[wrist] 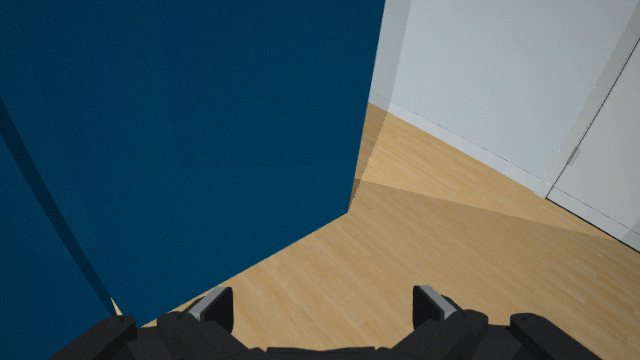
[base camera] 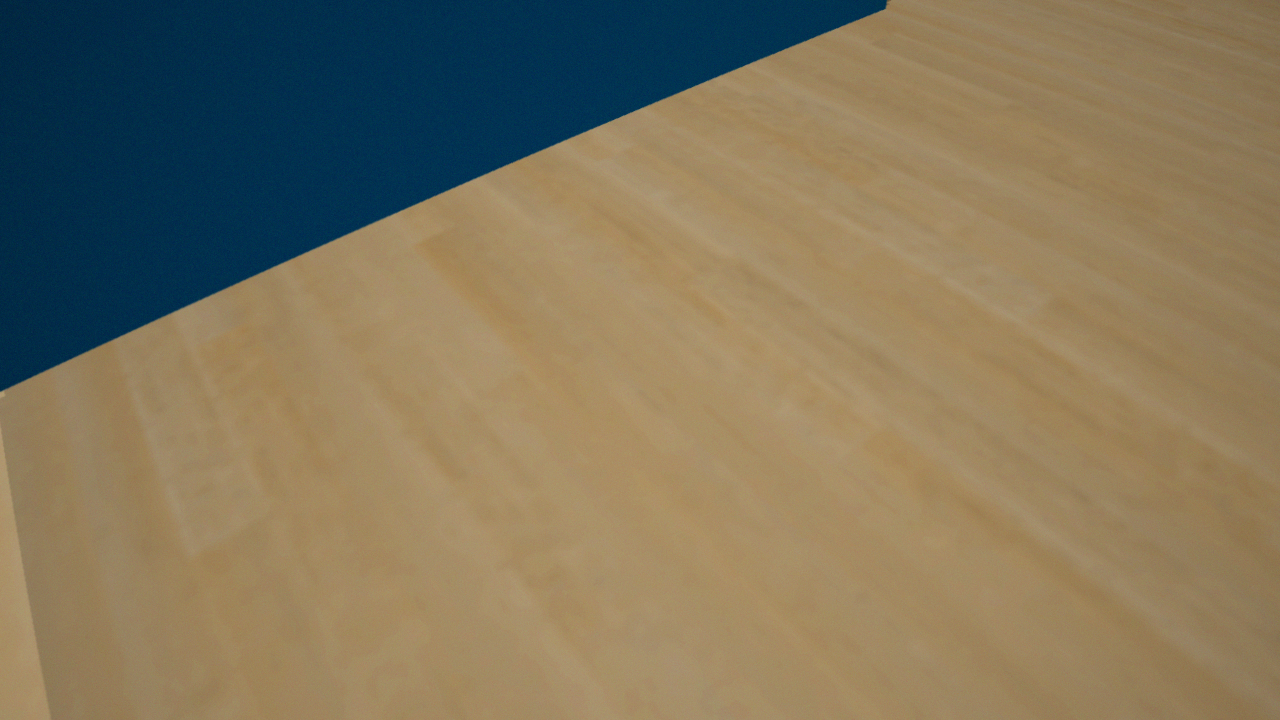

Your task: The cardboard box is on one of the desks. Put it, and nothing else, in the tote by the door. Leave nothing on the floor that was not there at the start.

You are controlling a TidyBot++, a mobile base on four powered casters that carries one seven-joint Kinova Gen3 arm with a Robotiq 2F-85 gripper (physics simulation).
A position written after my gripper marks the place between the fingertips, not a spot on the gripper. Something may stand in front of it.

Note:
In view: my gripper [wrist: 322,307] and a door frame [wrist: 586,178].

